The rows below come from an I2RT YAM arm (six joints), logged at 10 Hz.
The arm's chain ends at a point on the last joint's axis. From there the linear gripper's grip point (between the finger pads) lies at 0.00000 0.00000 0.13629 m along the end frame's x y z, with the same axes.
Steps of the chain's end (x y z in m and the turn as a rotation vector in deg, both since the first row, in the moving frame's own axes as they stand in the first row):
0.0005 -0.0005 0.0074 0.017 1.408 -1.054
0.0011 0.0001 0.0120 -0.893 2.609 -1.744
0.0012 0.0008 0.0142 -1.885 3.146 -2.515
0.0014 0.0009 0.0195 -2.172 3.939 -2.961
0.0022 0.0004 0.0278 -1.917 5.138 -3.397
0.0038 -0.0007 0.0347 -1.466 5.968 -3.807
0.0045 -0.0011 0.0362 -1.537 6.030 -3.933
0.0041 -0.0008 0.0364 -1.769 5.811 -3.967
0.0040 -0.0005 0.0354 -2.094 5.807 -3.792
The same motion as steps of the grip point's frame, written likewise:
0.0038 -0.0006 0.0074 0.017 1.408 -1.054
0.0073 0.0021 0.0118 -0.893 2.609 -1.744
0.0088 0.0051 0.0139 -1.885 3.146 -2.515
0.0109 0.0058 0.0191 -2.172 3.939 -2.961
0.0145 0.0046 0.0272 -1.917 5.138 -3.397
0.0181 0.0023 0.0339 -1.466 5.968 -3.807
0.0189 0.0021 0.0354 -1.537 6.030 -3.933
0.0180 0.0029 0.0356 -1.769 5.811 -3.967
0.0179 0.0040 0.0346 -2.094 5.807 -3.792

